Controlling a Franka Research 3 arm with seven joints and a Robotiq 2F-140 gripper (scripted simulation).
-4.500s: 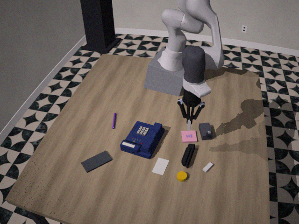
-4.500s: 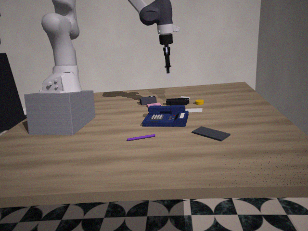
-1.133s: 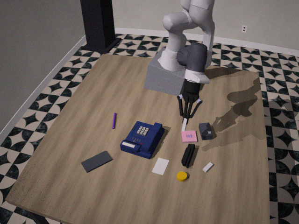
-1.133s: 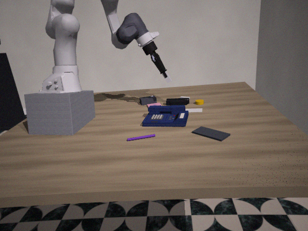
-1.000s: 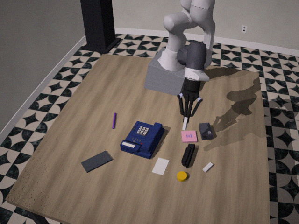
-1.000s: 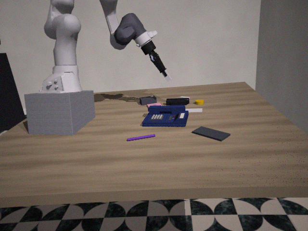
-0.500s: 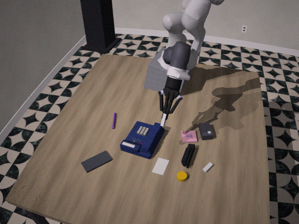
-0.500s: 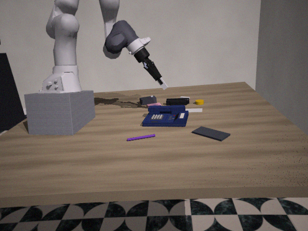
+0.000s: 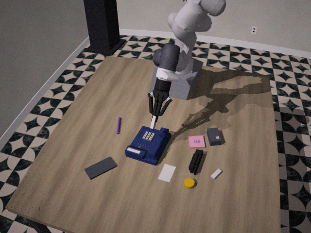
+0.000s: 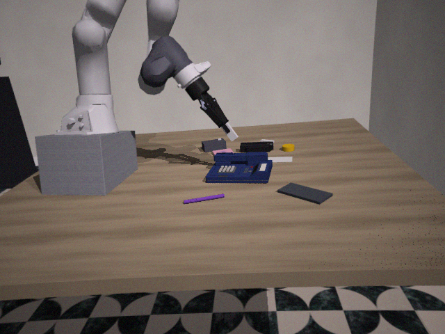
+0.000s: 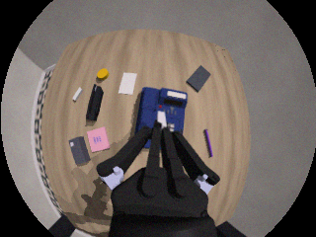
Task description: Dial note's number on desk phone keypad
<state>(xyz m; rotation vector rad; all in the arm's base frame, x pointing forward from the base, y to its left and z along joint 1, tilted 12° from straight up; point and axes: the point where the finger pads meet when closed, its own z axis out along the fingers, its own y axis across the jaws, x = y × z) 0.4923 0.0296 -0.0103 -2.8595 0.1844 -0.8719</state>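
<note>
My gripper is now 3 cm short of the handset, 3 cm to the right of it and 11 cm above it. From my hand the other things lie so: purple pen: 5 cm behind, 24 cm to the right, 15 cm below; black stapler: 7 cm ahead, 24 cm to the left, 14 cm below; white card: 17 cm ahead, 13 cm to the left, 16 cm below.
</note>
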